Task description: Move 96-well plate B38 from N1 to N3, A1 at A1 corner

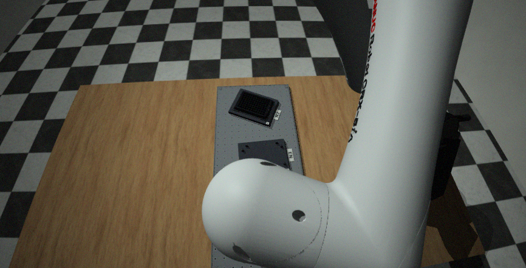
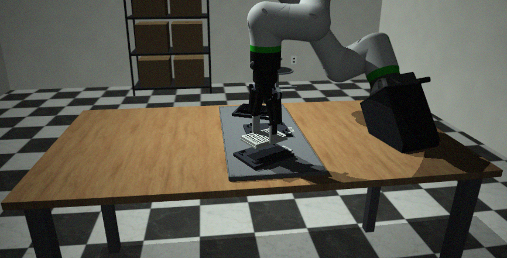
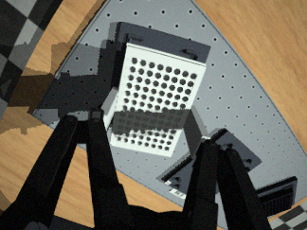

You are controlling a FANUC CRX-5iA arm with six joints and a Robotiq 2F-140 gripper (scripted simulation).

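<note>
Now: hand 2 cm above the white 96-well plate B38. Also, from my hand: landing nest N3: 21 cm to the right, 8 cm below, 5 cm behind; then plate nest N1: 8 cm below; then N1 label: 9 cm below, 9 cm behind, 5 cm to the right.
</note>
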